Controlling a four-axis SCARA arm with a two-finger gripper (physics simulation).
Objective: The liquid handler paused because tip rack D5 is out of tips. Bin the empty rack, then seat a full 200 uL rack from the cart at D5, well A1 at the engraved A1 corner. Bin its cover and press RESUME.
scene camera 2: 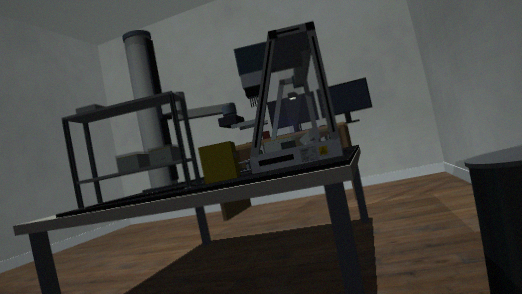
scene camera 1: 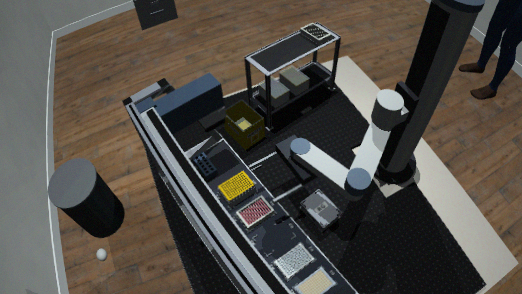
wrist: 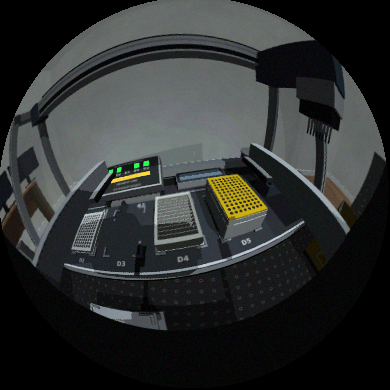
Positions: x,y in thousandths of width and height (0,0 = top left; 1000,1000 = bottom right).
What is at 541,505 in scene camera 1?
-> My gripper.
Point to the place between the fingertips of my gripper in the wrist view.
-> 450,399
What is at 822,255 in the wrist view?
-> A pipetting head.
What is my gripper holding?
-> Nothing.
